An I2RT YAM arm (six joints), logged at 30 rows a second.
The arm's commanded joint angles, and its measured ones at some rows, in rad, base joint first. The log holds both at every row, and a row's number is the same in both.
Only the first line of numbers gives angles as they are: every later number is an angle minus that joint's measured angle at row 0.
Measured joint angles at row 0: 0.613 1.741 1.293 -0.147 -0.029 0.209
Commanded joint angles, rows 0 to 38: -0.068 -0.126 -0.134 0.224 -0.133 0.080; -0.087 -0.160 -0.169 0.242 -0.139 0.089; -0.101 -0.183 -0.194 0.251 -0.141 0.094; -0.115 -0.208 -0.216 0.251 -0.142 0.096; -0.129 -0.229 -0.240 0.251 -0.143 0.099; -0.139 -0.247 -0.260 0.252 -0.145 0.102; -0.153 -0.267 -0.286 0.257 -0.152 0.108; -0.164 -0.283 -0.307 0.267 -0.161 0.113; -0.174 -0.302 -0.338 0.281 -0.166 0.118; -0.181 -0.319 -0.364 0.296 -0.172 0.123; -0.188 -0.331 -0.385 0.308 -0.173 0.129; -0.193 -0.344 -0.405 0.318 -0.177 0.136; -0.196 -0.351 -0.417 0.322 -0.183 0.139; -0.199 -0.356 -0.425 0.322 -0.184 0.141; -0.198 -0.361 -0.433 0.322 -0.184 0.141; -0.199 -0.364 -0.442 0.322 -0.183 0.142; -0.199 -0.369 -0.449 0.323 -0.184 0.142; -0.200 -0.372 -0.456 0.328 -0.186 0.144; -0.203 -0.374 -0.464 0.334 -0.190 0.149; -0.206 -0.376 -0.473 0.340 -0.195 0.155; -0.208 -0.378 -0.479 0.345 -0.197 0.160; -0.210 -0.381 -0.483 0.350 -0.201 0.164; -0.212 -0.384 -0.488 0.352 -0.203 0.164; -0.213 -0.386 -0.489 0.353 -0.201 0.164; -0.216 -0.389 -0.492 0.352 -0.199 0.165; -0.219 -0.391 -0.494 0.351 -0.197 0.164; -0.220 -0.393 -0.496 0.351 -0.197 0.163; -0.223 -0.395 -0.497 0.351 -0.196 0.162; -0.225 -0.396 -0.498 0.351 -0.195 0.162; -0.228 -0.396 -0.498 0.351 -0.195 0.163; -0.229 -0.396 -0.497 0.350 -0.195 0.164; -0.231 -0.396 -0.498 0.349 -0.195 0.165; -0.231 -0.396 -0.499 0.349 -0.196 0.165; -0.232 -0.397 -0.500 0.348 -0.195 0.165; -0.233 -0.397 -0.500 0.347 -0.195 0.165; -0.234 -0.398 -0.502 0.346 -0.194 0.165; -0.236 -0.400 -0.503 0.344 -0.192 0.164; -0.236 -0.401 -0.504 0.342 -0.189 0.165; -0.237 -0.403 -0.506 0.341 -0.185 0.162
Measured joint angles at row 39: -0.228 -0.364 -0.502 0.316 -0.184 0.151
